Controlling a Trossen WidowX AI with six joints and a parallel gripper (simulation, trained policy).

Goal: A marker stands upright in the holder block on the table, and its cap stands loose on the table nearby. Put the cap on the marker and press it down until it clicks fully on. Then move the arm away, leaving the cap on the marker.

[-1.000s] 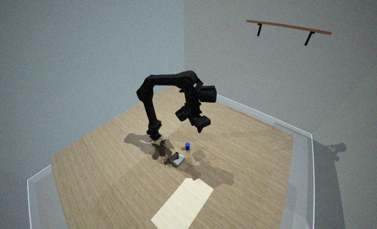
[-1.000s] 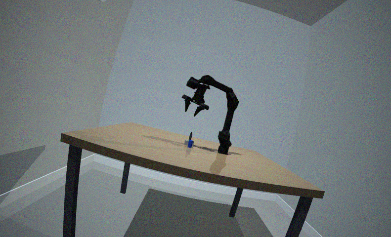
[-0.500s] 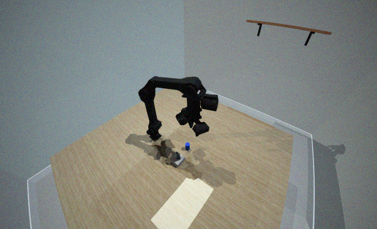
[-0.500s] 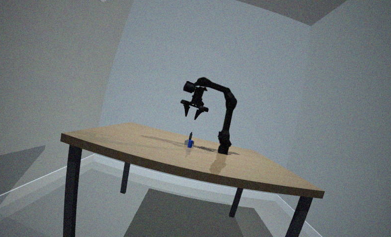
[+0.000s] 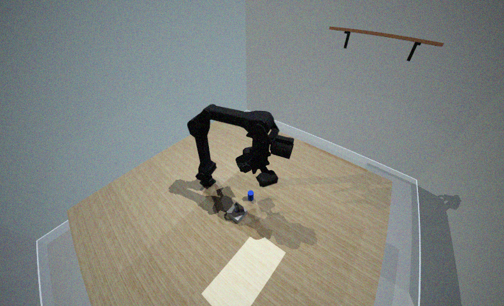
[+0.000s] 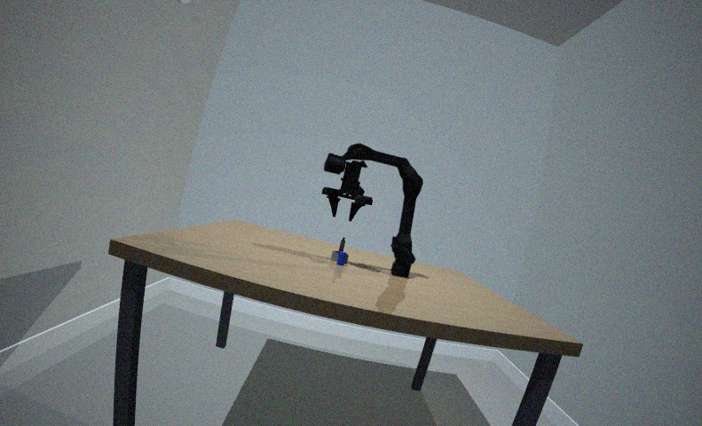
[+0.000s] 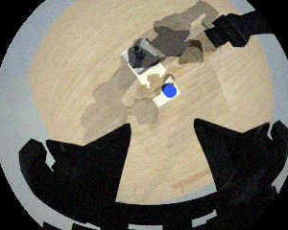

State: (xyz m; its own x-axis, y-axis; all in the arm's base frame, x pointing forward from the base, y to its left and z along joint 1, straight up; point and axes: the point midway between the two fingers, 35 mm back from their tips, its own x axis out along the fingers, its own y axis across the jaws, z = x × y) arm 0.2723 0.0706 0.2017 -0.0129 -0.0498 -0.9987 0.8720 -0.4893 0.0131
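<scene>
My gripper tip is now 30 mm past the blue cap and 140 mm above it. The rest, counted from my gripper tip: marker: 30 mm behind, 110 mm to the right, 100 mm below; holder block: 30 mm behind, 110 mm to the right, 150 mm below.
</scene>
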